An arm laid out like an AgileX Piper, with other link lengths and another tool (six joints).
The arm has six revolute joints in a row. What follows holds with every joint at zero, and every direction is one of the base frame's.
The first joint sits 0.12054 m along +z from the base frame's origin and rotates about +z.
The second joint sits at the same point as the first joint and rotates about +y.
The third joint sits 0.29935 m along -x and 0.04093 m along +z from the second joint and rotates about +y.
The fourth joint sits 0.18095 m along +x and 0.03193 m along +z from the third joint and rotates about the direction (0.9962, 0, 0.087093).
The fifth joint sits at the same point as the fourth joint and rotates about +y.
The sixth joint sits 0.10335 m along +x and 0.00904 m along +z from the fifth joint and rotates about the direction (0.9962, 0, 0.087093).
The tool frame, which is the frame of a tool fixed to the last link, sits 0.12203 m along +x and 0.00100 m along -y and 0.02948 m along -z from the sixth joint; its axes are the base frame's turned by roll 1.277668, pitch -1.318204 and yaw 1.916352 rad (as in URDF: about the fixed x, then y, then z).
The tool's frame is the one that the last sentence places.
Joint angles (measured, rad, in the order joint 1, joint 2, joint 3, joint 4, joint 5, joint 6), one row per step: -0.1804 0.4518 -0.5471 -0.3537 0.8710 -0.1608; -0.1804 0.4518 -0.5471 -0.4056 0.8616 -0.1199; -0.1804 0.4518 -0.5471 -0.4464 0.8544 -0.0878; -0.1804 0.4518 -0.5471 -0.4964 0.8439 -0.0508; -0.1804 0.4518 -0.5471 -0.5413 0.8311 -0.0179; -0.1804 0.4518 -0.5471 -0.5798 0.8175 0.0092; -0.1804 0.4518 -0.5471 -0.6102 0.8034 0.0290; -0.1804 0.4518 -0.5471 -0.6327 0.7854 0.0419; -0.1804 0.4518 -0.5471 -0.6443 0.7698 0.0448; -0.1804 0.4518 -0.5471 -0.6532 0.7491 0.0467; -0.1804 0.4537 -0.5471 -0.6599 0.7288 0.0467; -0.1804 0.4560 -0.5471 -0.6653 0.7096 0.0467
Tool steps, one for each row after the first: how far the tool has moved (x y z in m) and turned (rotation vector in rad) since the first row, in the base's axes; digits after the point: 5 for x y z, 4 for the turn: -0.00053 -0.00748 0.00453 -0.0237 -0.0163 -0.0296; -0.00096 -0.01317 0.00831 -0.0424 -0.0298 -0.0521; -0.00117 -0.01995 0.01348 -0.0674 -0.0477 -0.0764; -0.00074 -0.02569 0.01884 -0.0907 -0.0672 -0.0952; 0.00011 -0.03032 0.02398 -0.1120 -0.0862 -0.1085; 0.00137 -0.03372 0.02862 -0.1304 -0.1034 -0.1155; 0.00361 -0.03582 0.03318 -0.1465 -0.1216 -0.1153; 0.00582 -0.03665 0.03649 -0.1585 -0.1343 -0.1096; 0.00899 -0.03678 0.04027 -0.1694 -0.1510 -0.1001; 0.01232 -0.03662 0.04365 -0.1792 -0.1649 -0.0894; 0.01553 -0.03628 0.04673 -0.1874 -0.1775 -0.0791
